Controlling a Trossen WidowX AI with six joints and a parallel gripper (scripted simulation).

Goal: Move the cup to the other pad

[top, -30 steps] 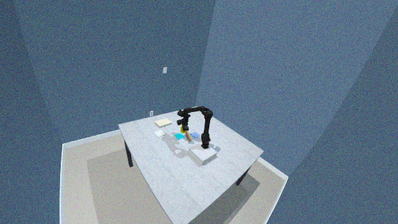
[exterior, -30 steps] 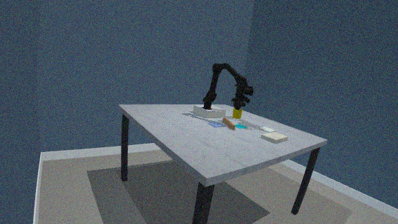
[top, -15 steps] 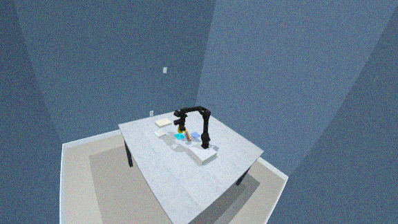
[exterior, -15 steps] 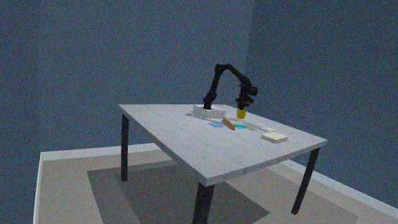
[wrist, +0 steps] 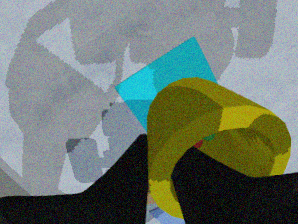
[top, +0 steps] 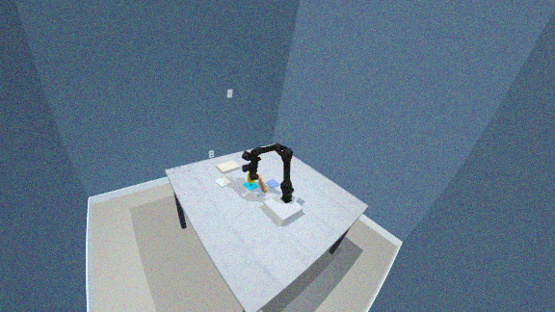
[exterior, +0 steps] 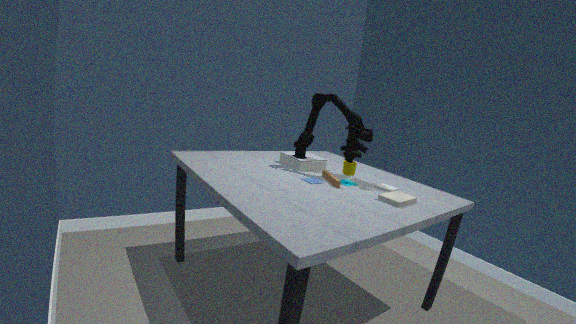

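The brown wooden block is 110 mm to the right of my gripper tip, 70 mm below it and 10 mm behind it. Round my gripper tip: white flat square (180 mm to the left, 160 mm ahead, 80 mm below); then blue pad (200 mm to the right, 90 mm below, 40 mm behind); then yellow cup (20 mm ahead, 10 mm to the right).
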